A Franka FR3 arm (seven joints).
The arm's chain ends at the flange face. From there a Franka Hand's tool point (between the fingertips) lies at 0.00 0.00 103.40 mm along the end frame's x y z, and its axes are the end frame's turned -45 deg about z.
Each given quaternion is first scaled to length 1.
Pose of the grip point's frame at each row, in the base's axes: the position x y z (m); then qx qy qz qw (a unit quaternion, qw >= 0):
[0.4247, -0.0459, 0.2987, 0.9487, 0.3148, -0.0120, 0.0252]
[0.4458, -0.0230, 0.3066, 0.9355, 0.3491, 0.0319, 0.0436]
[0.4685, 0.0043, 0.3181, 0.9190, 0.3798, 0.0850, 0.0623]
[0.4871, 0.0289, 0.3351, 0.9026, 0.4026, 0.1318, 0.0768]
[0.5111, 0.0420, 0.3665, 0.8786, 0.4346, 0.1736, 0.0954]
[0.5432, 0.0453, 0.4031, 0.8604, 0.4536, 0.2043, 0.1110]
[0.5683, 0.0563, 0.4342, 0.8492, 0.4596, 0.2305, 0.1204]
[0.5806, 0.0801, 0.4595, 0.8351, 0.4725, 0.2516, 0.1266]
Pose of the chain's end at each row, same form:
[0.4254, -0.0402, 0.4019, 0.9970, -0.0722, -0.0014, 0.0279]
[0.4365, -0.0169, 0.4094, 0.9979, -0.0355, 0.0462, 0.0281]
[0.4475, 0.0095, 0.4192, 0.9944, -0.0008, 0.1024, 0.0250]
[0.4561, 0.0323, 0.4337, 0.9879, 0.0265, 0.1512, 0.0205]
[0.4710, 0.0437, 0.4618, 0.9780, 0.0653, 0.1969, 0.0217]
[0.4964, 0.0459, 0.4953, 0.9684, 0.0898, 0.2312, 0.0244]
[0.5164, 0.0555, 0.5236, 0.9604, 0.0996, 0.2590, 0.0230]
[0.5248, 0.0774, 0.5465, 0.9524, 0.1170, 0.2809, 0.0207]

